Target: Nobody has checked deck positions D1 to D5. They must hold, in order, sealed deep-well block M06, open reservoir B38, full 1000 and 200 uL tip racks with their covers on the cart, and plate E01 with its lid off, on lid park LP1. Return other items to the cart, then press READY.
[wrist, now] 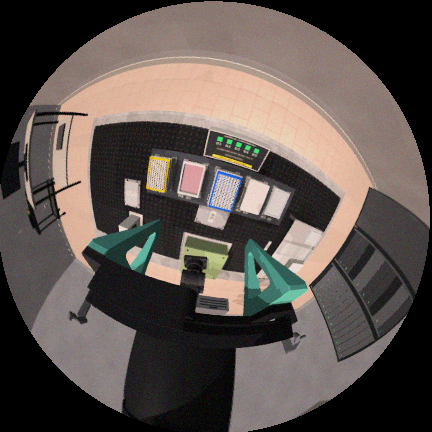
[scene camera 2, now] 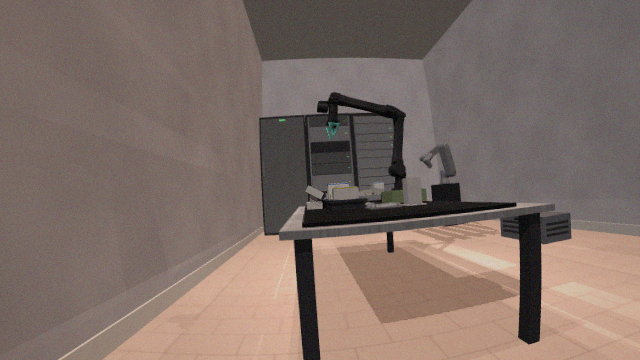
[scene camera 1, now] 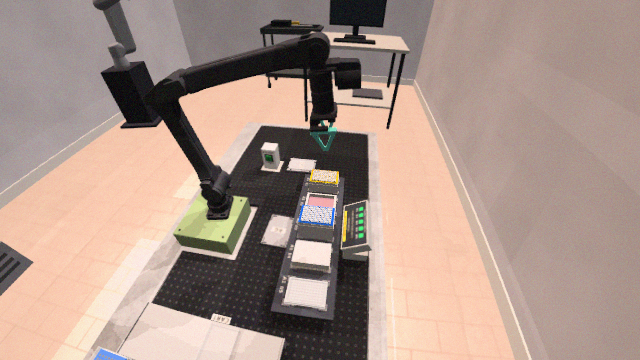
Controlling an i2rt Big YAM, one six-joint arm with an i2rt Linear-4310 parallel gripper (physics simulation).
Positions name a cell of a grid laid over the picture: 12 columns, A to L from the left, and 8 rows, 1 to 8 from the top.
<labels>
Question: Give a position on a lid marked RG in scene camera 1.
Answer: F6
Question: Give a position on a pink trough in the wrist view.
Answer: At F4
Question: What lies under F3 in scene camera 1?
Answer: My gripper.
</labels>
